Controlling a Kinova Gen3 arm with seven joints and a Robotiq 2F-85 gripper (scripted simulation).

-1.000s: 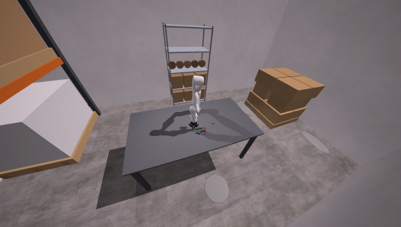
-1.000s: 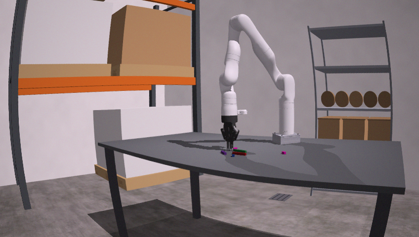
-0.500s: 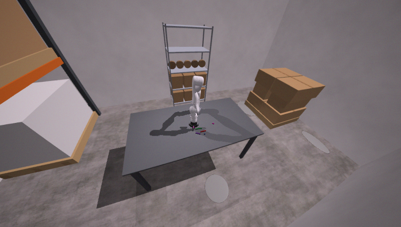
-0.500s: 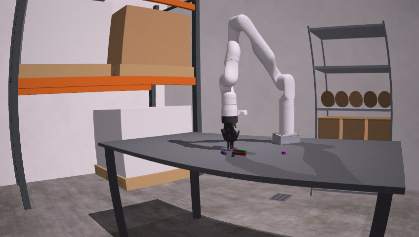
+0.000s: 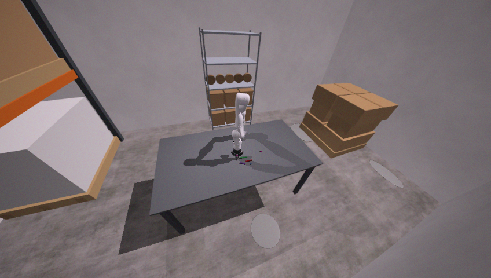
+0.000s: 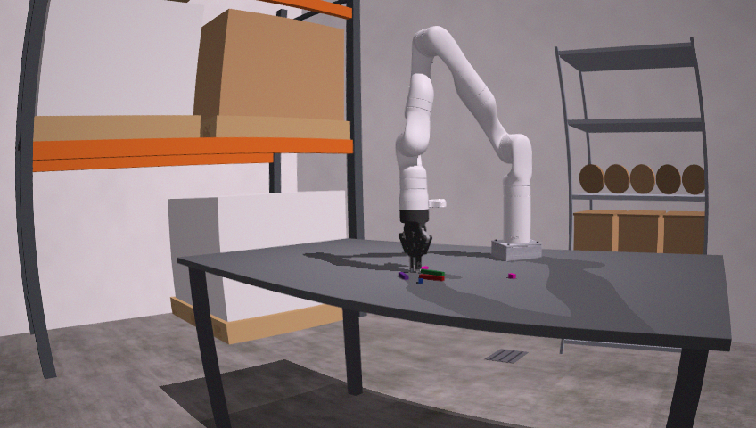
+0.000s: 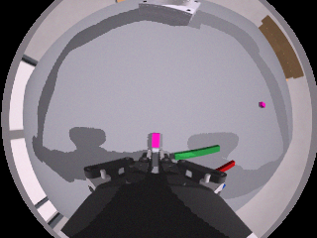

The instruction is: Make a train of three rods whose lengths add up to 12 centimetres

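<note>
Right now the grey rod is 20 mm below my hand. The rest, counted from my hand: red rod: 90 mm ahead, 100 mm to the left, 20 mm below; purple rod: 90 mm ahead, 20 mm to the left, 20 mm below; green rod: 30 mm ahead, 60 mm to the left, 20 mm below.
</note>
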